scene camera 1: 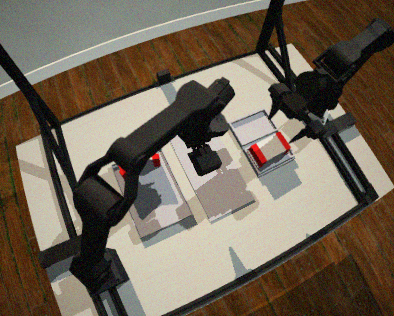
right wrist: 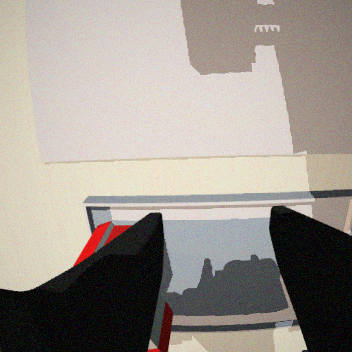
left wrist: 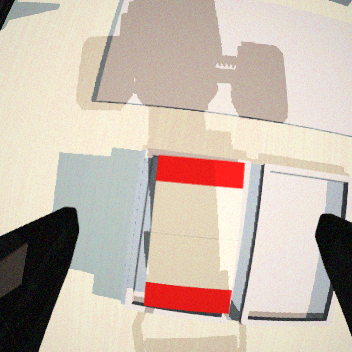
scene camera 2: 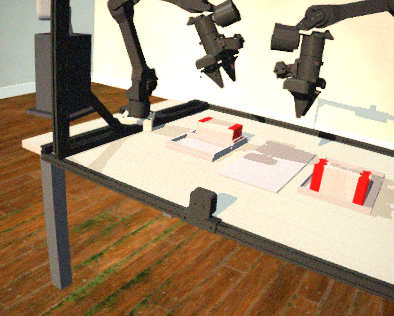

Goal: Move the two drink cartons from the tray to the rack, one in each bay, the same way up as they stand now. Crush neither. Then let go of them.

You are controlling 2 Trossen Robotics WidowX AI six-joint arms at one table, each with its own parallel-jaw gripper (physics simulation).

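Frame: origin at the left arm's base, x back, y up, z left, level; millimetres.
Where they show: left gripper, between the fingertips: (scene camera 1: pixel 279 130) (left wrist: pixel 202 224) (scene camera 2: pixel 229 84); right gripper, between the fingertips: (scene camera 1: pixel 191 150) (right wrist: pixel 216 221) (scene camera 2: pixel 300 117); left arm's base, origin of its link: (scene camera 1: pixel 317 108) (scene camera 2: pixel 138 115); right arm's base, origin of its link: (scene camera 1: pixel 98 272).
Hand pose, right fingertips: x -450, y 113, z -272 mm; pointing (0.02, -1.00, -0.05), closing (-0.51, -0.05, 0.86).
Note:
Each offset is from my right fingertips to the centre of the thing. "spot": to the spot under its first point. Level surfaces: height alone.
One carton @(dx +189, dy -115, dz +187 mm) (scene camera 1: pixel 270 149) (scene camera 2: pixel 220 129) (left wrist: pixel 185 235), pale with red ends, lies in one bay of the rack @(dx +219, dy -139, dz +148 mm) (scene camera 1: pixel 276 168) (scene camera 2: pixel 192 152) (left wrist: pixel 287 322); the other bay is empty. The second carton @(dx -85, dy -109, dz -140 mm) (scene camera 1: pixel 156 160) (scene camera 2: pixel 340 182) (right wrist: pixel 95 245) is at one end of the tray @(dx -131, dy -141, dz -65 mm) (scene camera 1: pixel 175 200) (scene camera 2: pixel 335 201) (right wrist: pixel 200 199). Its red ends look notched on top; an arm and a finger hide parts of it. My left gripper (scene camera 1: pixel 281 129) (scene camera 2: pixel 228 83) (left wrist: pixel 202 224) is open above the rack. My right gripper (scene camera 2: pixel 300 116) (right wrist: pixel 216 221) is partly open and empty, high above the table; its fingertips are hidden in scene camera 1.
A flat pale board @(dy -145 mm) (scene camera 1: pixel 225 195) (scene camera 2: pixel 270 167) (left wrist: pixel 300 60) (right wrist: pixel 125 100) lies between the tray and the rack. A dark frame edges the table, with a small dark block @(spot: dx +229, dy -102, dz -265 mm) (scene camera 1: pixel 164 76) (scene camera 2: pixel 203 201) on one side. The right arm reaches over the tray in scene camera 1.

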